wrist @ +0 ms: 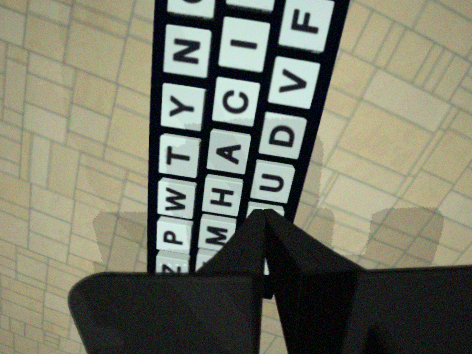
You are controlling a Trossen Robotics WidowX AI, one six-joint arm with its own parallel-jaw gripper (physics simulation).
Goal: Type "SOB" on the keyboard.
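Frame: origin at the arm's base, x ahead, y left, z up, level; millimetres.
Where they show: gripper, fingertip midpoint: (262, 218).
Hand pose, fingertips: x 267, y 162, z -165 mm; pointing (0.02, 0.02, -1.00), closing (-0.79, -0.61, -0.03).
Observation:
After its pixels a point has its place.
The keyboard (214, 62) {x 322, y 122, z -173 mm} is a long black board with three columns of white letter keys, turned sideways in the wrist view. My gripper (262, 218) {x 267, y 162, z -165 mm} is shut and empty. Its fingertips are over the key (256, 206) {x 272, y 161, z -168 mm} just below the U key (272, 181) {x 274, y 147, z -168 mm}; they cover most of that key, and its letter is hidden. I cannot tell whether the tips touch it. The M key (217, 233) {x 278, y 183, z -168 mm} is left of the fingers. No readable S, O or B key shows. A cut-off key (200, 11) {x 335, y 111, z -168 mm} at the top edge shows part of a curved letter.
Other keys in view include H (222, 196) {x 287, y 165, z -168 mm}, A (228, 152) {x 297, y 147, z -168 mm}, D (283, 136) {x 283, y 129, z -168 mm}, W (176, 199) {x 303, y 179, z -168 mm} and P (173, 236) {x 294, y 198, z -168 mm}. The dark gripper body hides the lower ends of the key columns. A tan tiled surface (400, 130) {x 236, y 94, z -185 mm} lies on both sides of the keyboard, with soft shadows on it.

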